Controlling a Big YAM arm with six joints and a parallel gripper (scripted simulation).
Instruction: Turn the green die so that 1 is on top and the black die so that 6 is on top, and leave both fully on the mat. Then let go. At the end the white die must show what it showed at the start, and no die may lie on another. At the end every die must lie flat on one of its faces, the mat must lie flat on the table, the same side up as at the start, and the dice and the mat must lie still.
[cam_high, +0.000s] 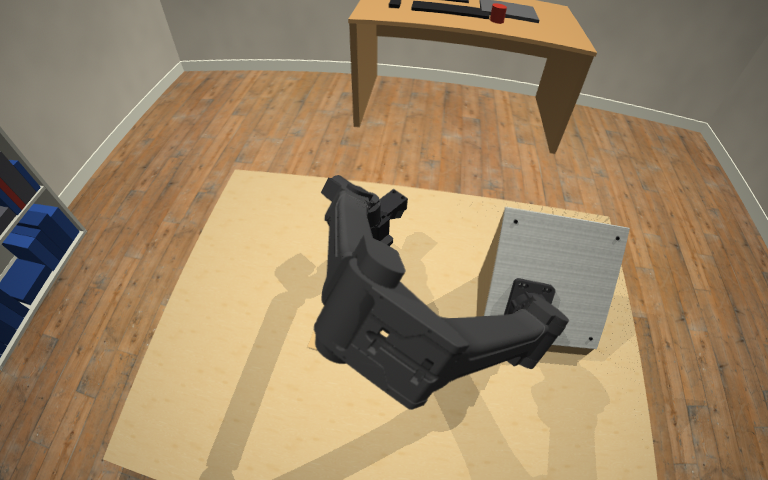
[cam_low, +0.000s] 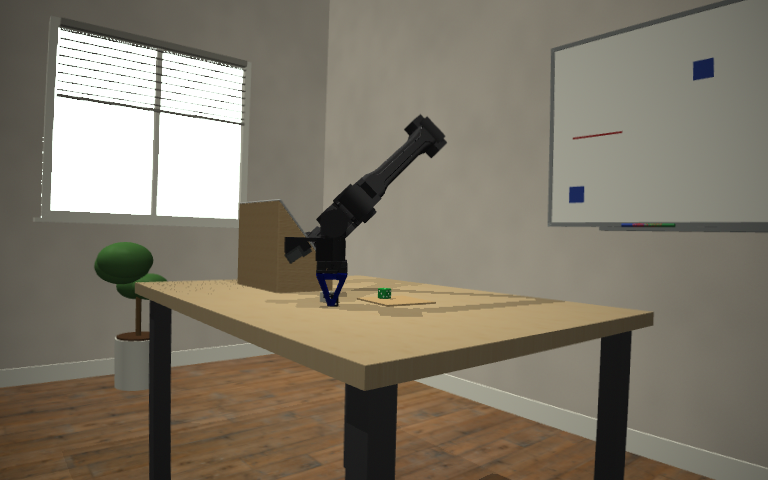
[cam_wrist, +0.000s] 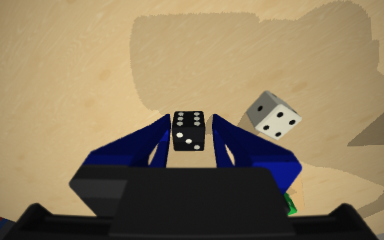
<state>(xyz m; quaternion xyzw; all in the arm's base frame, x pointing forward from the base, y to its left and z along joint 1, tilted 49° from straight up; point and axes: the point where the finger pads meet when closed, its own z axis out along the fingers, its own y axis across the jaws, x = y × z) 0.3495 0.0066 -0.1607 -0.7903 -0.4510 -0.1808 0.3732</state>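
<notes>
Right now the black die is right at my hand. Round my hand: tan mat 18 cm to the left, 1 cm below; then white die 6 cm behind, 2 cm to the left; then green die 4 cm behind, 17 cm to the left, 1 cm above.
</notes>
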